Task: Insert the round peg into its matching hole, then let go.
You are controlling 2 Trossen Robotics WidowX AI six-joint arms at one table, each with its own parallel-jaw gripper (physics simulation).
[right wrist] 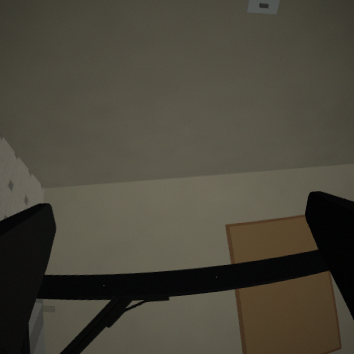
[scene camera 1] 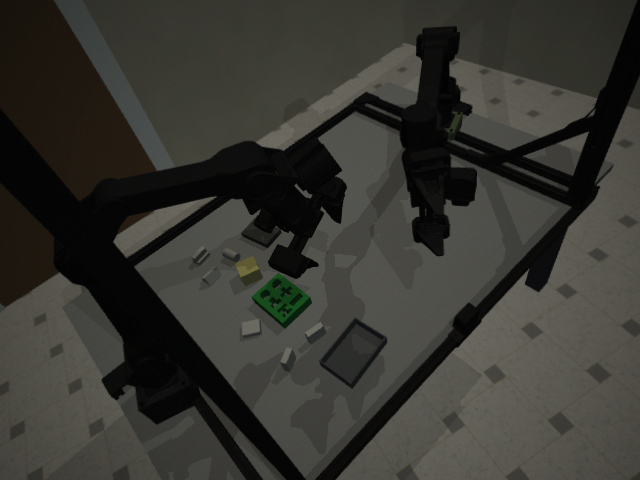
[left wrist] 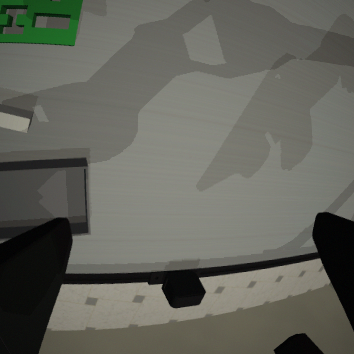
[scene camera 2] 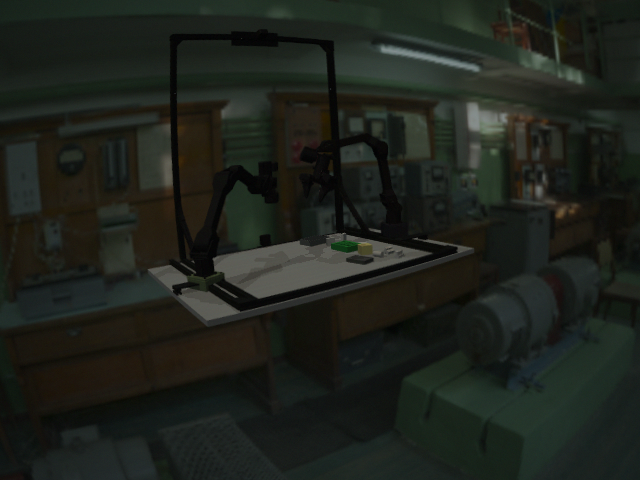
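The round peg [scene camera 1: 231, 254], a small pale cylinder, lies on its side near the yellow block in scene camera 1. The green board [scene camera 1: 298, 311] [scene camera 2: 343, 246] [left wrist: 55, 36] lies flat, with its round hole [scene camera 1: 265, 294] at the left in scene camera 1 and showing dark. My left gripper [scene camera 1: 327, 241] [scene camera 2: 314, 198] [left wrist: 196, 229] is open and empty, high above the table, apart from peg and board. My right gripper [scene camera 1: 439, 233] [right wrist: 182, 211] is open and empty, raised at the right in scene camera 1, far from both. The peg does not show in the left wrist view.
The yellow block [scene camera 1: 249, 271] [scene camera 2: 364, 249] stands between peg and board. A dark flat plate [scene camera 1: 261, 233] [scene camera 2: 359, 259] lies behind it. Pale pieces [scene camera 1: 200, 255] [scene camera 1: 210, 276] [scene camera 1: 251, 328] [scene camera 1: 314, 332] [scene camera 1: 287, 357] lie around. A grey tray [scene camera 1: 354, 353] [left wrist: 30, 195] lies near the front edge.
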